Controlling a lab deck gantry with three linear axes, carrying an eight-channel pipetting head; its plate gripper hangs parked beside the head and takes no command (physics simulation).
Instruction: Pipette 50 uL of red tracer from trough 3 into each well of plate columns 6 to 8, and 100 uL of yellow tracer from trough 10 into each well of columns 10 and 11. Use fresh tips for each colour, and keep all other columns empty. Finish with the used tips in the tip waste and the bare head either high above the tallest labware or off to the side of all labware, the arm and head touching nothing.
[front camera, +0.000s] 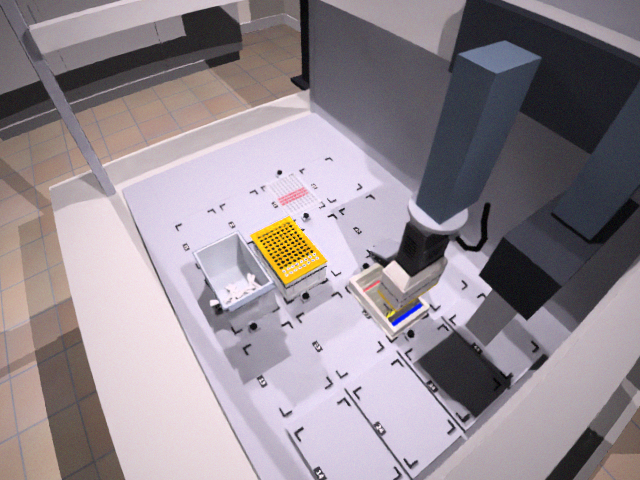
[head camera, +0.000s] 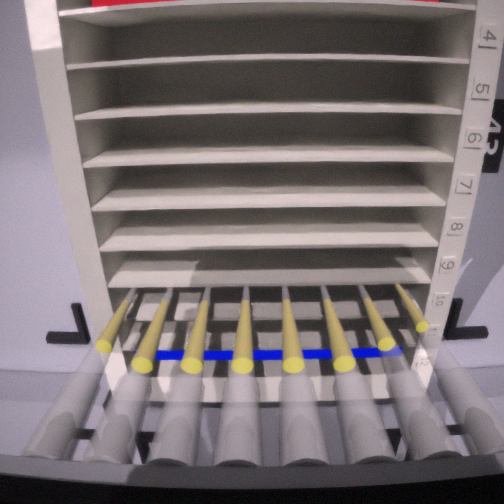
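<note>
The pipetting head (front camera: 413, 281) is over the trough block (front camera: 361, 289) (head camera: 80, 200). Eight tips (head camera: 243, 330) in the head view hold yellow liquid; their lower ends are at trough 10, and whether they touch liquid is unclear. Red liquid (front camera: 371, 285) (head camera: 265, 2) shows in trough 3. The plate (front camera: 273, 187) has a pink-red band (front camera: 293, 196) across middle columns; its other columns look pale. The yellow tip rack (front camera: 268, 228) has white tips in its front columns. The waste bin (front camera: 212, 268) holds used white tips. My plate gripper (front camera: 496, 310) hangs parked, empty and open, partly hidden by its dark block.
Blue liquid (front camera: 406, 314) (head camera: 227, 354) lies near the block's label 12. The blue-grey head column (front camera: 465, 134) rises above the head. The dark gripper block (front camera: 527, 273) hangs to the right. The enclosure's pale front wall (front camera: 129, 361) and grey back wall (front camera: 361, 98) border the deck.
</note>
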